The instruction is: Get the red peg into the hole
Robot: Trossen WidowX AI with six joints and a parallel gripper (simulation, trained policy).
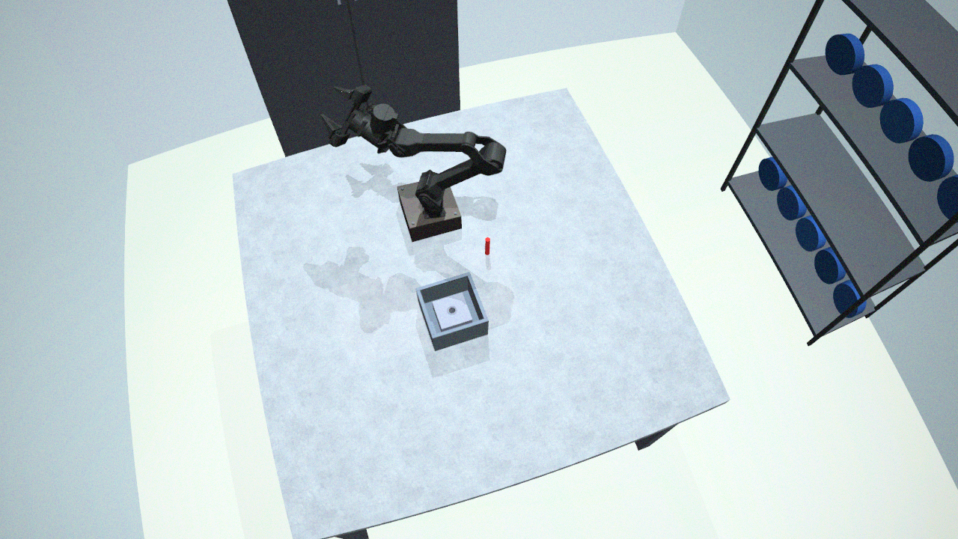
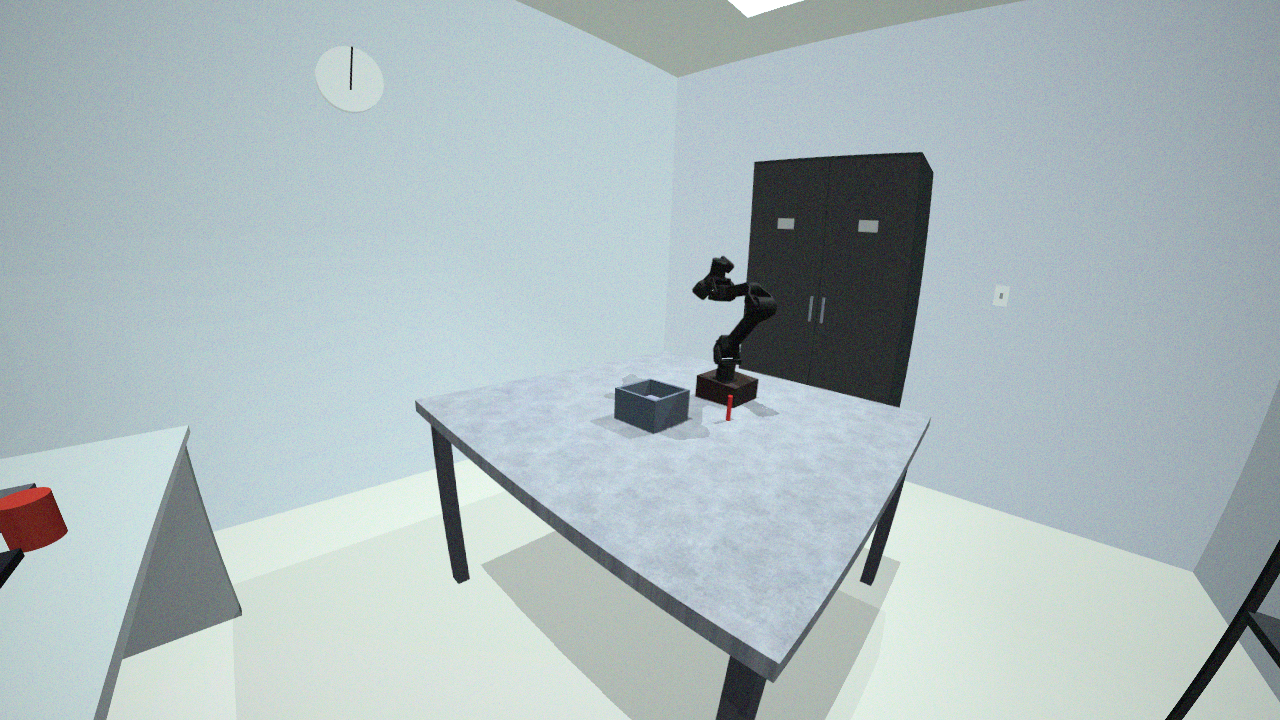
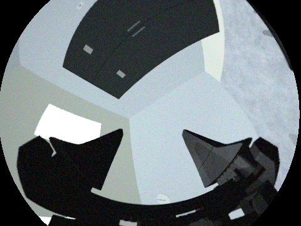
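My gripper tip is now 32 cm short of the red peg, 39 cm to the right of it and 40 cm above it. The rest, counted from my gripper tip: plate (52 cm ahead, 25 cm to the left, 39 cm below); then grey box (52 cm ahead, 25 cm to the left, 41 cm below).
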